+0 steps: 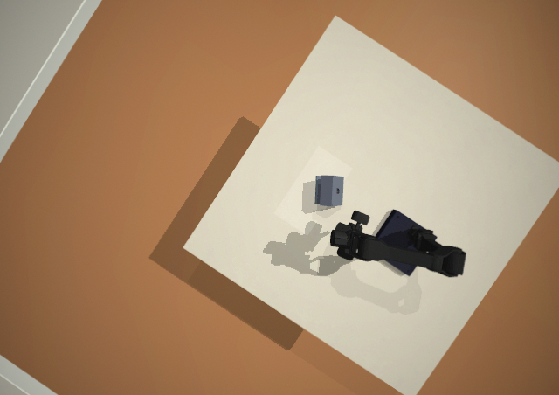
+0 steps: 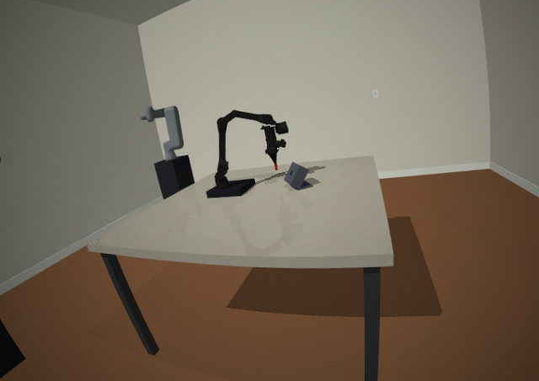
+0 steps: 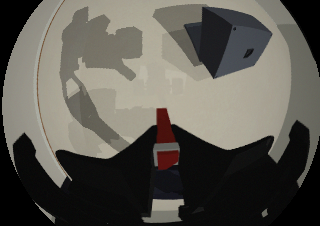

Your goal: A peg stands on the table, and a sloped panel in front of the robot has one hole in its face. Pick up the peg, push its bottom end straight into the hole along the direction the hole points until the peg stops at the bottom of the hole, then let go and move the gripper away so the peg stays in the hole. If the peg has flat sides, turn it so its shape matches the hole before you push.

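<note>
Right now the blue-grey sloped panel is 14 cm ahead of my gripper tip, 10 cm to the right of it and 5 cm below it. The rest, counted from my gripper tip: red peg: 2 cm above.
</note>
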